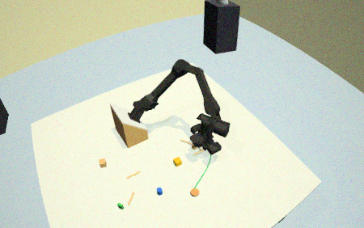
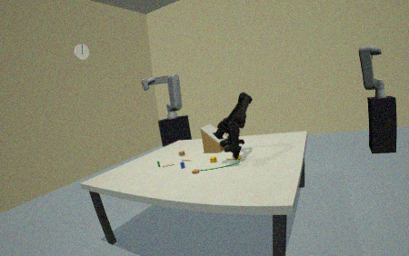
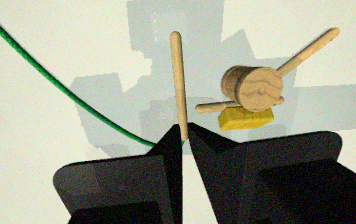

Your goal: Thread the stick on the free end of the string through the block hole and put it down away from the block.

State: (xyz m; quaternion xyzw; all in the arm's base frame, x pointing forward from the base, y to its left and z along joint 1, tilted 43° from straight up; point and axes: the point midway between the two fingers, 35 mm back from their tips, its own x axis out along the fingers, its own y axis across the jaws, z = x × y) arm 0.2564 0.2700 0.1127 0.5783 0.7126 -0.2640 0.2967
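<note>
The tan cylinder is 50 mm behind my gripper tip and 30 mm to the right of it. The rest, counted from my gripper tip: thin wooden stick (10 mm to the right); then yellow block (20 mm ahead, 150 mm to the right); then round wooden button (210 mm ahead, 150 mm to the right, 10 mm below).
</note>
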